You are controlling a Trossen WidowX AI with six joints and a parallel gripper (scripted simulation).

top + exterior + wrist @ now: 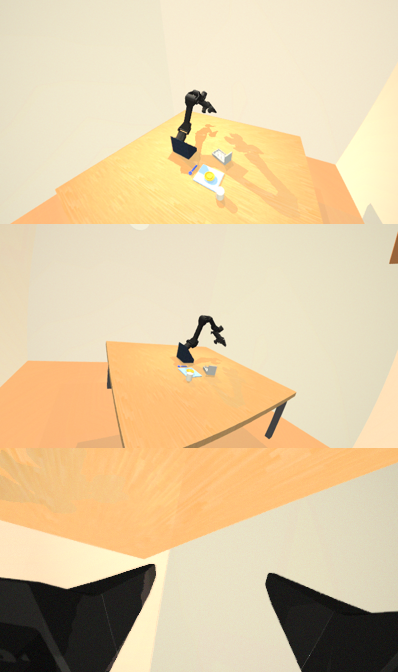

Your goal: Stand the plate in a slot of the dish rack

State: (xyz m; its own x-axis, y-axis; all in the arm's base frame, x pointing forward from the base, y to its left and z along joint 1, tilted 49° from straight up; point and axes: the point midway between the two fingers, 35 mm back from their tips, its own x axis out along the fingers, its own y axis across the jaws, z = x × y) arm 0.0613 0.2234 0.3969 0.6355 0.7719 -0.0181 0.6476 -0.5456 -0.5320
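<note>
Now: the yellow plate 22 cm ahead of my gripper tip, 56 cm to the right of it and 16 cm below it. The rest, counted from my gripper tip: light blue mat: 21 cm ahead, 56 cm to the right, 17 cm below; then blue spoon: 10 cm ahead, 57 cm to the right, 17 cm below; then dish rack: 22 cm ahead, 38 cm to the right, 15 cm below.
</note>
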